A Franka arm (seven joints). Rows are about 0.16 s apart.
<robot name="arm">
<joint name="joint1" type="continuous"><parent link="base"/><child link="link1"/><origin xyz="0 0 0.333" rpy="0 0 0"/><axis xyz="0 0 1"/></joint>
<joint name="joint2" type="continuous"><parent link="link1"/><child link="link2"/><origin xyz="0 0 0" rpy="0 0 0"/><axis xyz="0 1 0"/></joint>
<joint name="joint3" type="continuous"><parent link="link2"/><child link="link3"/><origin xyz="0 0 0.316" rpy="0 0 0"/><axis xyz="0 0 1"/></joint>
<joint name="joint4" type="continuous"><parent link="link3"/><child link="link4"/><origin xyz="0.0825 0 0" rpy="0 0 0"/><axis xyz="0 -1 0"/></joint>
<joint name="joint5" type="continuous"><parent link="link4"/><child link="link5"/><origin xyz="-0.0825 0 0.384" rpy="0 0 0"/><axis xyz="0 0 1"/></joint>
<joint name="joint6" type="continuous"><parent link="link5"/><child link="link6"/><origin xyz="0 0 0" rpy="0 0 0"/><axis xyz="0 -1 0"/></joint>
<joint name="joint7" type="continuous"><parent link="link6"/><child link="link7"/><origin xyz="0.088 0 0" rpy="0 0 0"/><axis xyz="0 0 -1"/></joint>
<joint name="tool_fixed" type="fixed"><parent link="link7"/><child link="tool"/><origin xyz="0 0 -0.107" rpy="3.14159 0 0"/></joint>
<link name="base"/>
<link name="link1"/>
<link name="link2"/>
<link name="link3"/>
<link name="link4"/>
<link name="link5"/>
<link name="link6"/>
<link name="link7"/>
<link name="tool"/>
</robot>
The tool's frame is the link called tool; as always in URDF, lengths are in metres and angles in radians. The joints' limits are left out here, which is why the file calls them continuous.
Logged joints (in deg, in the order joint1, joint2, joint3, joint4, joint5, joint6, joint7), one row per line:
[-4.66 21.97 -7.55 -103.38 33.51 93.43 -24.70]
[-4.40 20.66 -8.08 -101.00 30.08 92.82 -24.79]
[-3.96 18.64 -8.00 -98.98 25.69 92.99 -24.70]
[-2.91 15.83 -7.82 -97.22 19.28 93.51 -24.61]
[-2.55 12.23 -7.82 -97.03 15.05 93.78 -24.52]
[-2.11 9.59 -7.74 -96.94 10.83 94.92 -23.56]
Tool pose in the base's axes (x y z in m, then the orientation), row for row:
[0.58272 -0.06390 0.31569 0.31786 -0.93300 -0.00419 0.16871]
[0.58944 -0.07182 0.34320 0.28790 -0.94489 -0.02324 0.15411]
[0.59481 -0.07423 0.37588 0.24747 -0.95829 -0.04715 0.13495]
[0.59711 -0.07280 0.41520 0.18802 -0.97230 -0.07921 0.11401]
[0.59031 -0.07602 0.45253 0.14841 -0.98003 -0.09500 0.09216]
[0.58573 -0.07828 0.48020 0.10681 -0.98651 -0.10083 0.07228]
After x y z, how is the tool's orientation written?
As a quaternion, w x y z.
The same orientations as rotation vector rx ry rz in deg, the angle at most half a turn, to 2 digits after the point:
[-140.65 -0.63 25.43]
[-144.58 -3.56 23.58]
[-149.69 -7.36 21.08]
[-156.74 -12.77 18.38]
[-161.46 -15.65 15.18]
[-166.43 -17.01 12.19]

